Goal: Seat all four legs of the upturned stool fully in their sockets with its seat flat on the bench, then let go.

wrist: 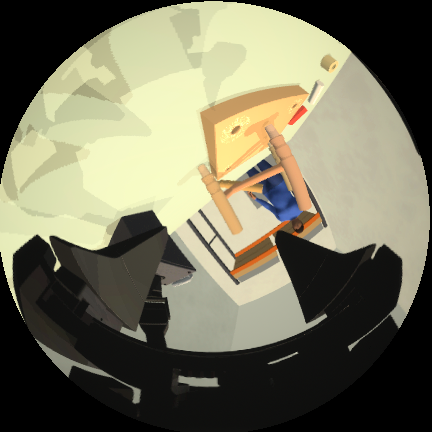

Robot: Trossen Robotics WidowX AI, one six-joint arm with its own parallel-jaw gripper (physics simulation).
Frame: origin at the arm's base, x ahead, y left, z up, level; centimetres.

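Seen in the pictures: gripper, fingertip midpoint: [224, 234].
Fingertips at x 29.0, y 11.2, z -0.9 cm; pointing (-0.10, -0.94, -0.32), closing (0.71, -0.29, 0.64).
Offsets run from my fingertips to a thing's middle. "*": to the spot under its first point. Level surfaces: height alone.
The wooden seat {dx +14.7, dy -20.8, dz -12.1 cm} [255, 131] lies flat on the pale bench {dz -13.7 cm} [165, 115] in the upper middle of the wrist view, socket holes showing in its face. One turned leg {* dx -2.9, dy -20.0, dz -1.2 cm} [226, 210] is at the left, its bare tenon tip beside the seat's corner. Another leg {* dx +13.5, dy -15.1, dz +1.5 cm} [295, 175] is at the right, its bare tenon showing over the seat face. A stretcher {* dx +7.9, dy -26.3, dz -3.3 cm} [255, 178] runs between them. More pale rods show behind, partly hidden; whether their ends are seated I cannot tell. My gripper [224, 234] is open and empty, its fingers apart in the lower view, with the legs beyond them.
A red block {dx +38.7, dy -31.4, dz -13.1 cm} [298, 116], a white cylinder {dx +41.8, dy -17.9, dz -12.5 cm} [316, 92] and a tan cylinder [328, 63] are beside the seat near the bench edge. A dark box [175, 257] is partly hidden behind the left finger. A person in blue [281, 200] and an orange-edged rack are in the background.
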